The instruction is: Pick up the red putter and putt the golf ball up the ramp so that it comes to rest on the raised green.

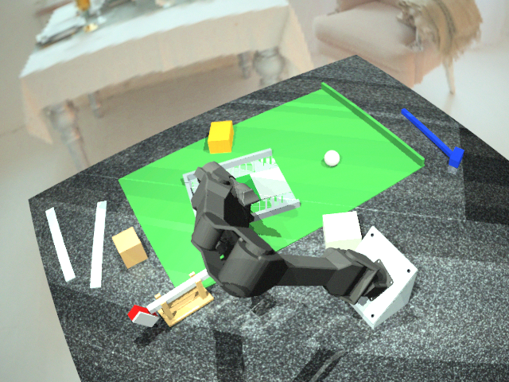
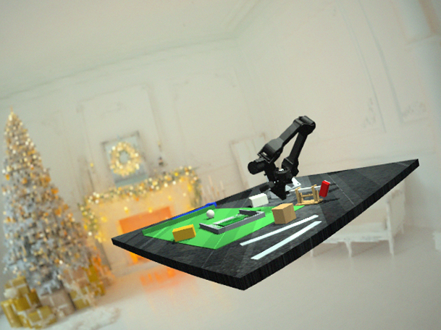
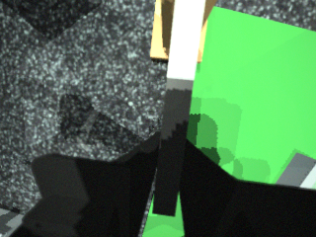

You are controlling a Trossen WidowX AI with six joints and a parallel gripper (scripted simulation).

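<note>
The white cube lies 260 mm to the right of my gripper tip, 20 mm behind it and 10 mm below it. Round my gripper tip: red putter (110 mm to the left, 40 mm behind, 30 mm above); tan cube (210 mm to the left, 160 mm ahead); wooden putter stand (130 mm to the left, 40 mm behind).
</note>
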